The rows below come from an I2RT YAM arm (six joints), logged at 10 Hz.
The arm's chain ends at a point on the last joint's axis. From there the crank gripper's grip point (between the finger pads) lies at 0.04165 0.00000 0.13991 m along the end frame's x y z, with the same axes.
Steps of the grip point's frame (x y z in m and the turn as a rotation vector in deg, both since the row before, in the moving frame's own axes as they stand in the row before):
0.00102, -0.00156, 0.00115, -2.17, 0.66, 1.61
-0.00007, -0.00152, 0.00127, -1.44, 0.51, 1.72
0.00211, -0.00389, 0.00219, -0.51, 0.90, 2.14
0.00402, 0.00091, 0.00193, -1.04, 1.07, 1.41
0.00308, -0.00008, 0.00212, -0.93, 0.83, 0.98
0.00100, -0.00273, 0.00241, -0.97, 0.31, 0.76
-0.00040, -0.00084, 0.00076, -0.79, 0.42, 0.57
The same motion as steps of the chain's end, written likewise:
-0.00050, -0.00804, 0.00176, -2.17, 0.66, 1.61
-0.00124, -0.00630, 0.00171, -1.44, 0.51, 1.72
-0.00003, -0.00673, 0.00287, -0.51, 0.90, 2.14
0.00146, -0.00268, 0.00276, -1.04, 1.07, 1.41
0.00108, -0.00308, 0.00276, -0.93, 0.83, 0.98
0.00026, -0.00565, 0.00266, -0.97, 0.31, 0.76
-0.00141, -0.00319, 0.00109, -0.79, 0.42, 0.57

